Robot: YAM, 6 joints.
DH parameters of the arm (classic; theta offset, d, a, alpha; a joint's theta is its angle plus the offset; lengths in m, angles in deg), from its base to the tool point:
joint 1: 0 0.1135 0.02 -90
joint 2: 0 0 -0.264 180
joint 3: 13.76 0 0.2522 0
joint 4: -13.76 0 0.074 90
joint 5: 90 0 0 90
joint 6: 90 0.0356 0 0
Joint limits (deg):
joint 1: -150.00..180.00
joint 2: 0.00..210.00
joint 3: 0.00..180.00
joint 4: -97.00..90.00
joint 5: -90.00..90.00
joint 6: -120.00..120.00
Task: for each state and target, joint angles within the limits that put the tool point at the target. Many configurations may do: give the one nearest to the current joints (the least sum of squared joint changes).
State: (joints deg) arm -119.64 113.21 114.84 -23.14 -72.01 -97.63
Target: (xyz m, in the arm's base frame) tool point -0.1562 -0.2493 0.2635
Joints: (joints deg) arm -128.71 88.18 66.38 -46.76 -72.87 -97.63
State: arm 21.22 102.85 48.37 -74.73 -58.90 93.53
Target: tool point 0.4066 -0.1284 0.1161
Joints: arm -21.44 129.99 91.53 -47.53 -54.77 93.53
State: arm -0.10 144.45 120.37 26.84 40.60 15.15
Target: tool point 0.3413 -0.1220 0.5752
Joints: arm -15.53 103.59 120.92 32.34 47.27 15.15
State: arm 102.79 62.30 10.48 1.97 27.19 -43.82
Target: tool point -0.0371 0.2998 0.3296
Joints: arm 99.93 73.54 53.61 14.57 25.16 -43.82
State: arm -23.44 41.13 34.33 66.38 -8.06 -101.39
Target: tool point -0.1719 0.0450 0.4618
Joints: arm -13.45 7.80 54.90 75.46 -6.10 -101.39
